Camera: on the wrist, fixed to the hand. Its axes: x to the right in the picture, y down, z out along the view.
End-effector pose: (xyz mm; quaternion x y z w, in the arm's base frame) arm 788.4 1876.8 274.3 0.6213 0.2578 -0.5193 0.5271
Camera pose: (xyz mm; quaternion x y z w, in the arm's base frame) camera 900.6 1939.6 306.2 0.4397 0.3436 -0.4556 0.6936
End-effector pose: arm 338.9 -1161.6 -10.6 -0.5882 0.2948 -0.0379 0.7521
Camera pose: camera 260.0 -1214.9 -102.7 -0.7588 0.2663 0.0859 0.5882
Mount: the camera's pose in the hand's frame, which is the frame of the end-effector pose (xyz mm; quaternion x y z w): -6.7 90.2 -96.8 -0.2601 -0.0524 0.0199 0.9639
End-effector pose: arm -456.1 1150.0 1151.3 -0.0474 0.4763 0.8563 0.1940
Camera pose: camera -494.0 1024.9 1172.6 -0.0418 0.2272 0.9557 0.1826
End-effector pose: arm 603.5 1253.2 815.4 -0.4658 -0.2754 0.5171 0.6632
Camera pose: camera 644.7 1217.5 694.7 -0.5999 -0.4255 0.4644 0.4934
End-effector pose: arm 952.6 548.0 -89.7 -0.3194 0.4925 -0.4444 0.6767
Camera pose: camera 885.7 590.8 -195.7 -0.4974 0.5612 -0.2701 0.6039
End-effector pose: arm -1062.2 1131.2 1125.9 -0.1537 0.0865 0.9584 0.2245
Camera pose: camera -1072.9 1026.0 1046.1 -0.1546 -0.1746 0.9589 0.1619
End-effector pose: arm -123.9 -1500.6 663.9 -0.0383 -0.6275 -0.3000 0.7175
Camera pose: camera 4.0 -1466.1 666.4 -0.2518 -0.5637 -0.4361 0.6547
